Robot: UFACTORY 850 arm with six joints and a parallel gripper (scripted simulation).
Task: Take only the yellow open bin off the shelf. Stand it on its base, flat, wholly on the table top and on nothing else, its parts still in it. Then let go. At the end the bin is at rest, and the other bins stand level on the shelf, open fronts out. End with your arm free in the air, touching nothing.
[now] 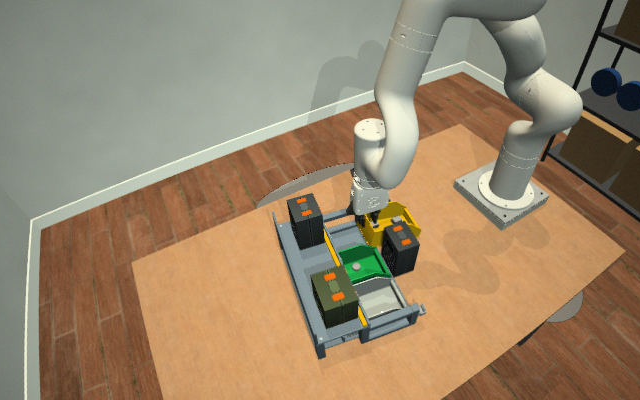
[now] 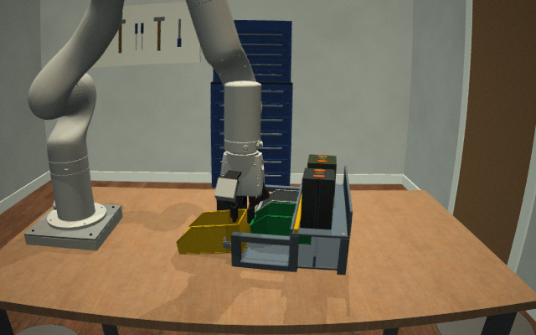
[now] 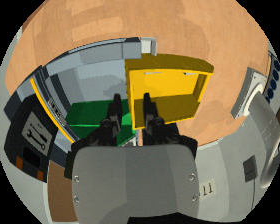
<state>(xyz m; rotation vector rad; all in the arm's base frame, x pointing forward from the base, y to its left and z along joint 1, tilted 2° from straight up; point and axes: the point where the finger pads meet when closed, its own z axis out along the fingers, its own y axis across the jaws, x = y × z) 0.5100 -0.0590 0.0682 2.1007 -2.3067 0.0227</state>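
The yellow bin is 80 mm behind my hand, 60 mm below it and 10 mm to the left of it. Round my hand: grey bin (220 mm to the left, 110 mm ahead, 70 mm below); olive box (210 mm to the left, 200 mm ahead, 40 mm above); green bin (100 mm to the left, 90 mm ahead, 70 mm below).
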